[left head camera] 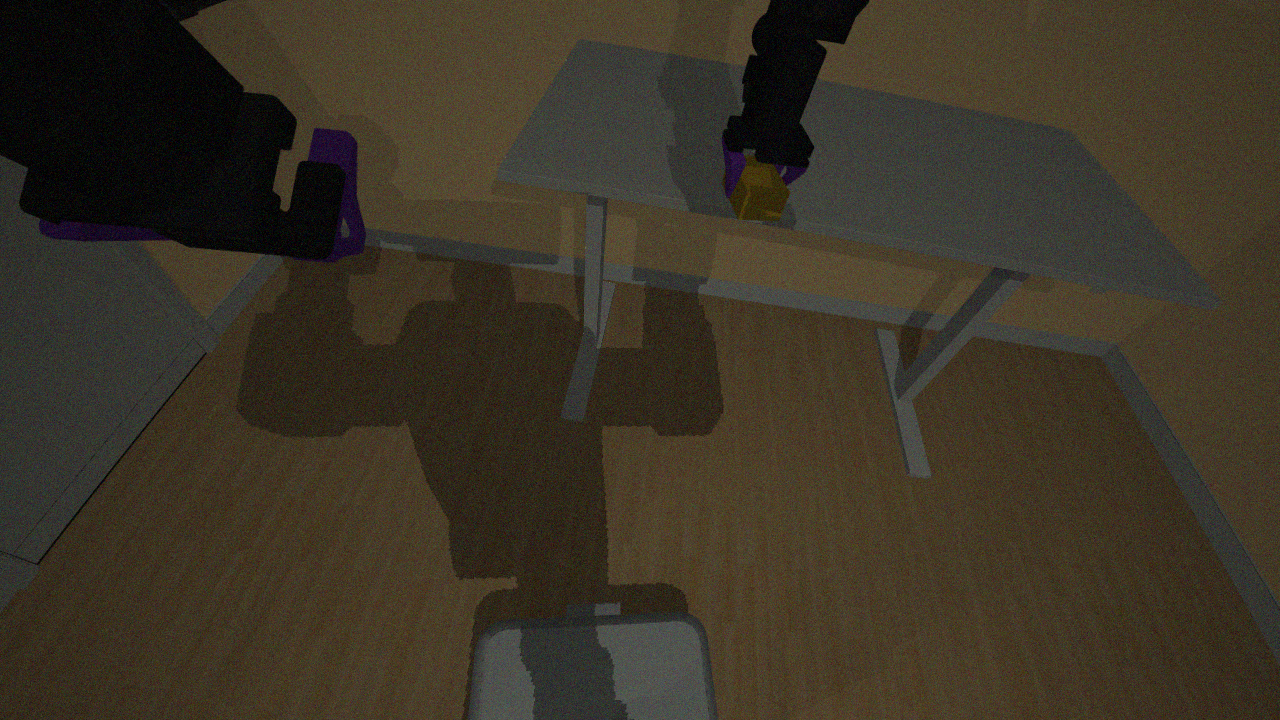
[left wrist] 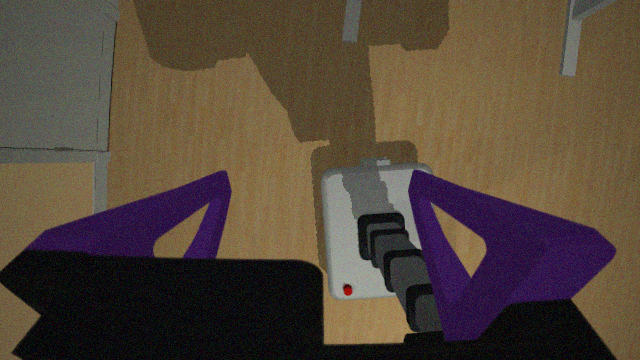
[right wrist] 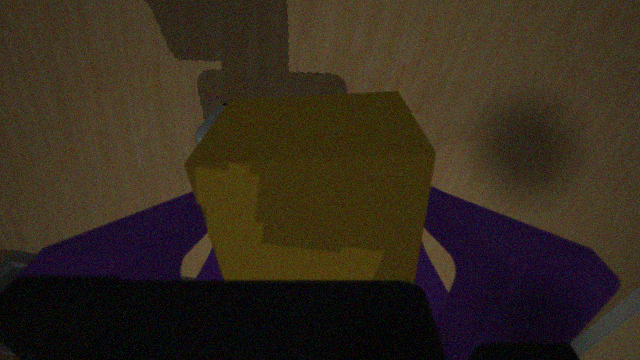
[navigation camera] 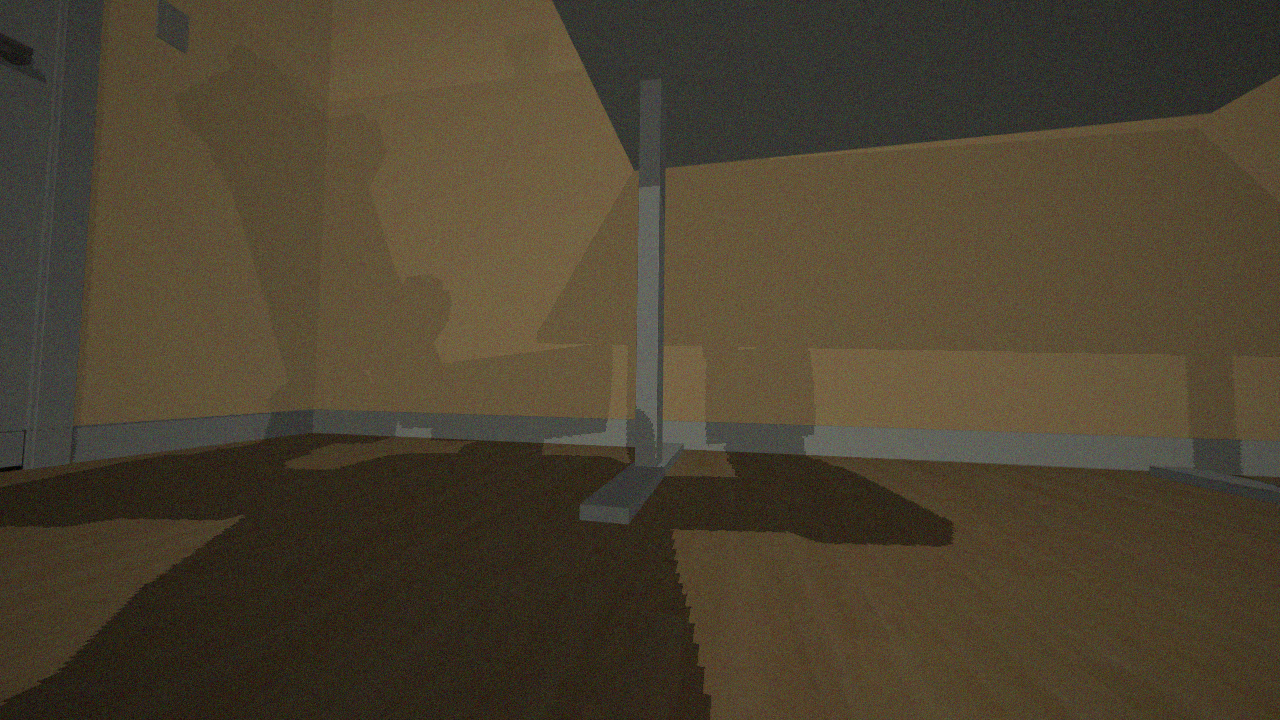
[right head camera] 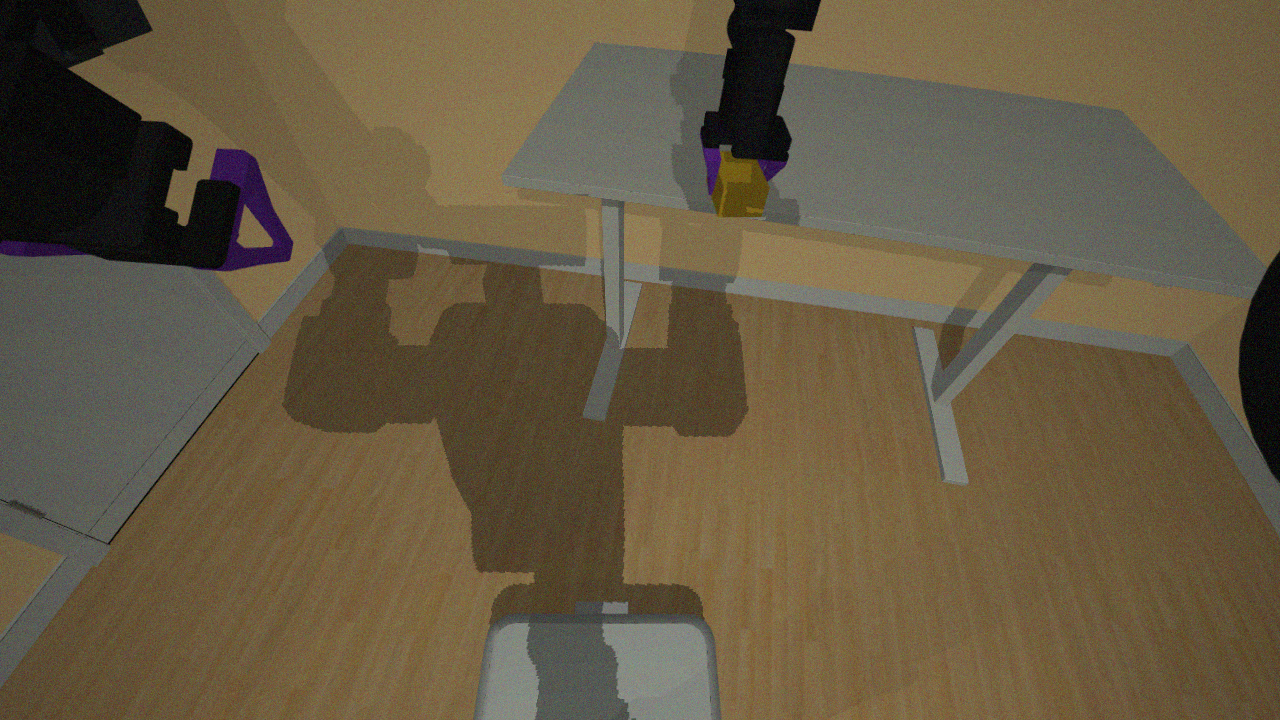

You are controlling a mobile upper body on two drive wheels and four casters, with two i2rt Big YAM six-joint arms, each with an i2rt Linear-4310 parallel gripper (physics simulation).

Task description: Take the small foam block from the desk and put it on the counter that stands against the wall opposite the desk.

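Places are measured from the left arm's base along level axes (x ahead, y left, z up), in metres.
Pixels of known places: left gripper, fingertip midpoint: [left head camera: 284,235] [left wrist: 319,180] [right head camera: 223,246]; right gripper, fingertip midpoint: [right wrist: 318,181].
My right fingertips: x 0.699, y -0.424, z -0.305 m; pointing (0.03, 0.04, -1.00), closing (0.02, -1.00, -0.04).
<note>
For each thing: its top centre in the pictures, then the offset to it from my right fingertips. "spot": a spot on its surface instead. Level surfaces: height alone.
- small foam block, middle of its top: [right wrist: 317,284] [right head camera: 739,168] [left head camera: 758,172] dx -0.009, dy -0.001, dz +0.045 m
- grey desk, its level: dz -0.154 m
- desk leg, surface spot: [navigation camera: 649,313] spot: dx +0.599, dy +0.194, dz -0.732 m
The small foam block [left head camera: 760,198] [right head camera: 741,195] [right wrist: 320,135] is yellow. My right gripper [left head camera: 759,181] [right head camera: 741,179] [right wrist: 318,181] is shut on it, with a purple finger on each side. In the head camera views the block overlaps the near edge of the grey desk [left head camera: 939,170] [right head camera: 966,161]; its height above the desk is hard to tell. In the right wrist view wooden floor shows behind the block. My left gripper [left wrist: 319,180] is open and empty, its fingers wide apart; it is at the upper left in the head camera views. The counter does not show in these views.
A grey door-like panel [left head camera: 89,358] [right head camera: 107,358] [left wrist: 50,75] [navigation camera: 22,232] stands at the left. A desk leg [left head camera: 594,268] [right head camera: 613,268] [navigation camera: 649,313] stands ahead. My pale base [left head camera: 662,671] [right head camera: 671,671] [left wrist: 340,240] shows low. Walls with grey skirting meet behind the desk.
</note>
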